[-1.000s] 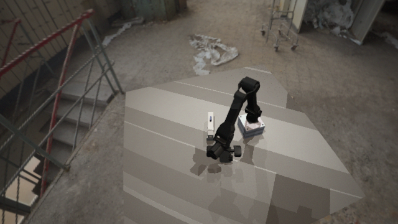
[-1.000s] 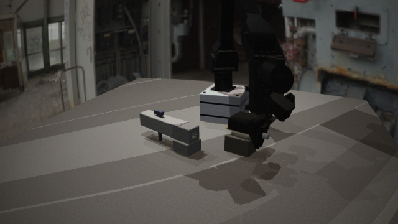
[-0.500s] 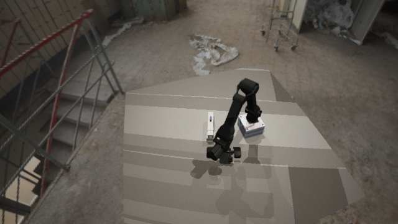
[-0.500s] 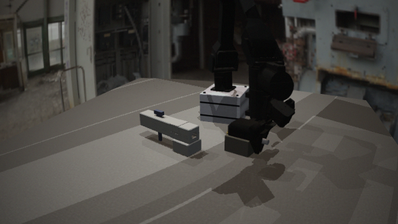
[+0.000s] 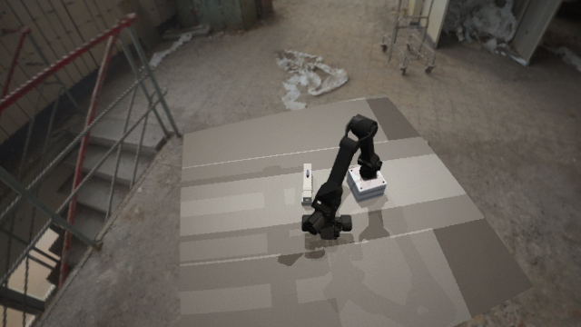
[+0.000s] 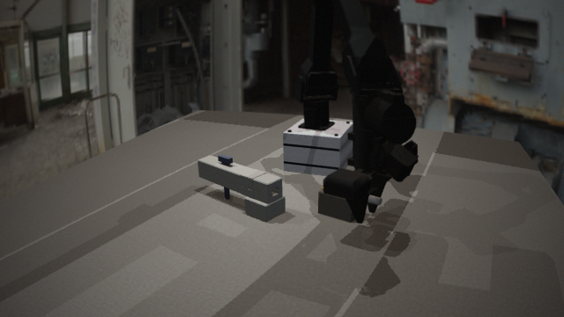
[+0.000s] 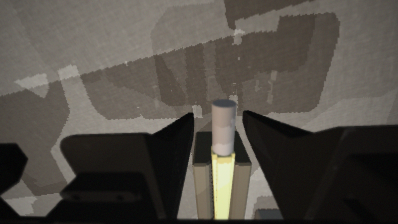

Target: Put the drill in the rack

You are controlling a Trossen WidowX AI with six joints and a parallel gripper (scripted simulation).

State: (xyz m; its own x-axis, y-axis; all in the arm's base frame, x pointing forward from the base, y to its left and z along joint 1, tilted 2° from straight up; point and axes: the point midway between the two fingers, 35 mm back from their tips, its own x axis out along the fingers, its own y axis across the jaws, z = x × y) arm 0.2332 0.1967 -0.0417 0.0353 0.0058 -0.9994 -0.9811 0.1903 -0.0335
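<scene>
Right now the drill is 10 mm behind my gripper tip, 40 mm to the right of it and 40 mm above it. The rest, counted from my gripper tip: dark blue T-shaped key: 20 mm ahead, 260 mm to the right, 50 mm above; dark rack: 10 mm behind, 50 mm to the right, 10 mm above; grey fixture block: 30 mm ahead, 230 mm to the right, 40 mm above.
</scene>
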